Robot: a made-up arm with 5 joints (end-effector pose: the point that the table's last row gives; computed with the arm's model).
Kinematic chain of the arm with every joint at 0, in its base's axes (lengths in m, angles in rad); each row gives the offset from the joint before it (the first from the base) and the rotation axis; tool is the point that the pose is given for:
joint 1: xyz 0 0 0.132 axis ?
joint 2: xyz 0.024 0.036 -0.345 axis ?
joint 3: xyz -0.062 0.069 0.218 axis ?
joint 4: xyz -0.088 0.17 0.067 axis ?
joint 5: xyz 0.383 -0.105 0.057 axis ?
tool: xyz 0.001 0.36 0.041
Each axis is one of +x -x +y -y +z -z.
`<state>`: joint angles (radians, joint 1 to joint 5).
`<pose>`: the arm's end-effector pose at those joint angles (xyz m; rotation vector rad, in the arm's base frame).
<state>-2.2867 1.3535 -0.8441 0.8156 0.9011</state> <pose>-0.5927 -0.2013 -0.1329 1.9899 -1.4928 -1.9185</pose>
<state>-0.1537 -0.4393 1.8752 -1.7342 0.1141</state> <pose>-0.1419 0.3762 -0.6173 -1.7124 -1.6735 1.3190</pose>
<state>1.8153 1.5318 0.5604 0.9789 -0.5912</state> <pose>0.3369 -0.0814 -0.5206 1.8134 2.0565 -1.2189</pose>
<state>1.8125 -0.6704 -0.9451 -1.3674 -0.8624</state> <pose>0.0320 0.7797 0.1023 -0.6227 -2.4666 -0.2261</pose>
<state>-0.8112 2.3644 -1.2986 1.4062 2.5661</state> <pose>-0.1674 0.3682 0.0252 0.4782 1.7104 2.2086</pose>
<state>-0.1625 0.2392 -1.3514 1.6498 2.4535</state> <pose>-0.4082 0.2947 -0.1512 -0.6067 -0.4510 1.8493</pose>
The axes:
joint 1: -z
joint 2: +y
joint 3: -x
joint 4: +y
joint 5: -x

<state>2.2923 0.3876 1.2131 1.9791 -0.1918</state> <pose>0.0880 0.2216 -0.4243 -1.3404 -1.6801 1.3677</pose>
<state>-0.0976 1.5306 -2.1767 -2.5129 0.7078</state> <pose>0.3345 -0.4100 0.1729 -1.3521 0.1238 -2.1626</pose>
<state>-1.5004 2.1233 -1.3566 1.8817 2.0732</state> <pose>-0.2700 0.4101 0.1867 -0.4309 -2.1019 -1.9588</pose>
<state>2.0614 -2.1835 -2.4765 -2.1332 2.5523</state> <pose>-0.2059 -0.3246 -0.2109 0.3952 -1.2057 -2.3790</pose>
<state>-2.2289 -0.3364 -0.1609 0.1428 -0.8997</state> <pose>-0.2871 -0.1170 0.4723 0.7641 1.0898 2.0903</pose>
